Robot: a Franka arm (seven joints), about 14 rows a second.
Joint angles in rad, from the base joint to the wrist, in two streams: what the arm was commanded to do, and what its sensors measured. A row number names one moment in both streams.
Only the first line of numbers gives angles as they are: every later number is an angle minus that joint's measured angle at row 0.
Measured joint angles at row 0: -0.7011, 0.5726, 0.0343, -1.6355, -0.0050, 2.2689, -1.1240
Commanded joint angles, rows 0 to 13: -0.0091, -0.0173, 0.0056, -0.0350, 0.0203, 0.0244, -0.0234; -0.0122, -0.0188, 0.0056, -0.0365, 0.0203, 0.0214, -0.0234; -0.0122, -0.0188, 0.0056, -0.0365, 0.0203, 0.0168, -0.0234; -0.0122, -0.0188, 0.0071, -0.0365, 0.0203, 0.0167, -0.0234; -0.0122, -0.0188, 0.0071, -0.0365, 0.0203, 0.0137, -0.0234; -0.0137, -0.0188, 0.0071, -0.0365, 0.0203, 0.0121, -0.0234; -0.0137, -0.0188, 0.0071, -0.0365, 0.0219, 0.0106, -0.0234; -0.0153, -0.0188, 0.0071, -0.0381, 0.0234, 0.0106, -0.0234; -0.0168, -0.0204, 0.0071, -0.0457, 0.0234, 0.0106, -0.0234; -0.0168, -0.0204, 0.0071, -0.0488, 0.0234, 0.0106, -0.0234; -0.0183, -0.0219, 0.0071, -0.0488, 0.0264, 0.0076, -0.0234; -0.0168, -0.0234, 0.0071, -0.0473, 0.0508, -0.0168, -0.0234; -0.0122, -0.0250, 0.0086, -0.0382, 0.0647, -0.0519, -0.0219; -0.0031, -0.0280, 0.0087, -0.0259, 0.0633, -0.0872, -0.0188
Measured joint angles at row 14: -0.0025, -0.0150, -0.0030, -0.0063, 0.0309, -0.0278, -0.0012
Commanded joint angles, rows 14 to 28: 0.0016, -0.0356, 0.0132, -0.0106, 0.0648, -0.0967, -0.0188; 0.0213, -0.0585, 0.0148, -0.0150, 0.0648, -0.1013, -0.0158; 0.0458, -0.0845, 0.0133, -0.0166, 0.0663, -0.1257, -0.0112; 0.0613, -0.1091, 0.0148, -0.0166, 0.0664, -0.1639, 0.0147; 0.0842, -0.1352, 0.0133, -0.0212, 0.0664, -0.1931, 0.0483; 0.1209, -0.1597, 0.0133, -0.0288, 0.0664, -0.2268, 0.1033; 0.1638, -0.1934, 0.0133, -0.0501, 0.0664, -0.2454, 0.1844; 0.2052, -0.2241, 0.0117, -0.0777, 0.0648, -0.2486, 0.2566; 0.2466, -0.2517, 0.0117, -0.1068, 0.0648, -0.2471, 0.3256; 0.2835, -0.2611, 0.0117, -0.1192, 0.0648, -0.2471, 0.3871; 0.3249, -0.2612, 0.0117, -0.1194, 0.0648, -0.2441, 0.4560; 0.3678, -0.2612, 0.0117, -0.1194, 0.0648, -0.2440, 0.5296; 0.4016, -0.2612, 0.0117, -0.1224, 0.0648, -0.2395, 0.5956; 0.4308, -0.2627, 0.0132, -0.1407, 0.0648, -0.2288, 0.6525; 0.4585, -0.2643, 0.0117, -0.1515, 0.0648, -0.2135, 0.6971
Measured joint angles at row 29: 0.4133, -0.2331, 0.0241, -0.0944, 0.0515, -0.2450, 0.6154
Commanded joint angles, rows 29 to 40: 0.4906, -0.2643, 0.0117, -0.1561, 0.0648, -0.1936, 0.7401; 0.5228, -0.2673, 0.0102, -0.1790, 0.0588, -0.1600, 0.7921; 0.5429, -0.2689, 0.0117, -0.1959, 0.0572, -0.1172, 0.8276; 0.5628, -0.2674, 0.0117, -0.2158, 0.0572, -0.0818, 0.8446; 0.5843, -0.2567, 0.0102, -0.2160, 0.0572, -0.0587, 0.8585; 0.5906, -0.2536, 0.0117, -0.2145, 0.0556, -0.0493, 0.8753; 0.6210, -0.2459, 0.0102, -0.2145, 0.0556, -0.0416, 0.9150; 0.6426, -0.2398, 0.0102, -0.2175, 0.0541, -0.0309, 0.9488; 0.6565, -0.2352, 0.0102, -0.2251, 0.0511, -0.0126, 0.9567; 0.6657, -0.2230, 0.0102, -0.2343, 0.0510, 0.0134, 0.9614; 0.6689, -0.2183, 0.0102, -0.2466, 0.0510, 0.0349, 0.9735; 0.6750, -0.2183, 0.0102, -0.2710, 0.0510, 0.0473, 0.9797
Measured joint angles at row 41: 0.6594, -0.2173, 0.0211, -0.2213, 0.0514, -0.0078, 0.9557
